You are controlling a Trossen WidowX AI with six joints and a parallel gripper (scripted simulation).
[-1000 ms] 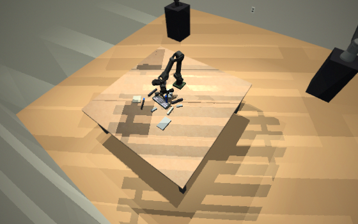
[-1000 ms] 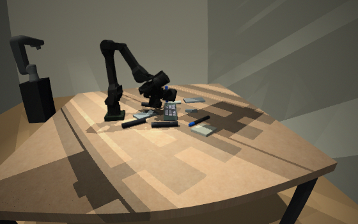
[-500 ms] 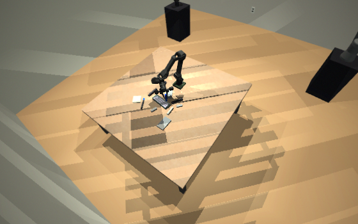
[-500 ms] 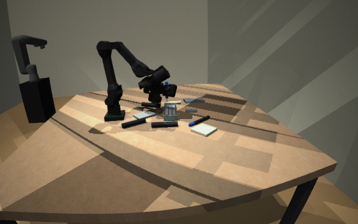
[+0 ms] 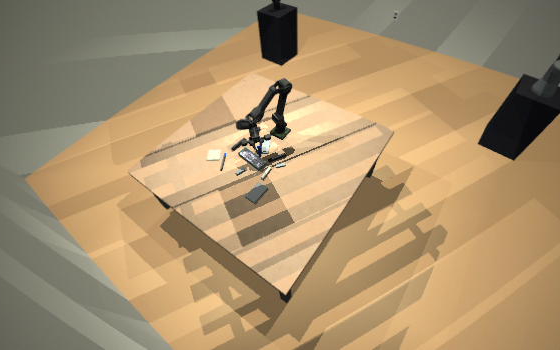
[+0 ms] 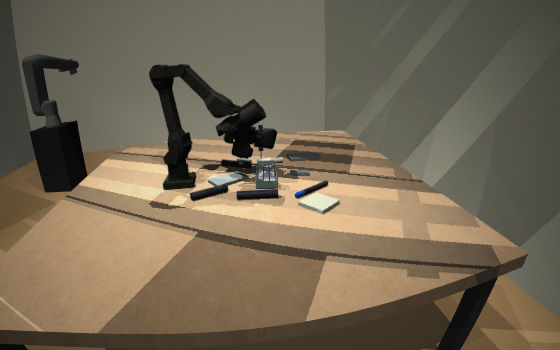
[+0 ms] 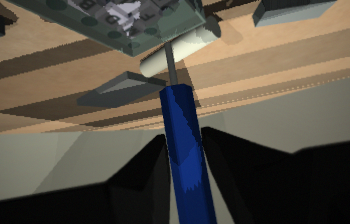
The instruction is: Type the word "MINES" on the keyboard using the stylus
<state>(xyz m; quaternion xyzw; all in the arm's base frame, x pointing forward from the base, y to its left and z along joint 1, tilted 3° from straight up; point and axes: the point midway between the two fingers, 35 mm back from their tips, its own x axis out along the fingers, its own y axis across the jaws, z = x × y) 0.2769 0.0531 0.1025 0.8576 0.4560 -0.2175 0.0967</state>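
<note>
Right now the white cylinder is 90 mm below my gripper tip, 80 mm to the left of it and 40 mm ahead of it. The rest, counted from my gripper tip: blue stylus 10 mm below; then blue pen 220 mm to the right, 120 mm ahead, 90 mm below; then grey slab 120 mm behind, 100 mm below, 80 mm to the right.
</note>
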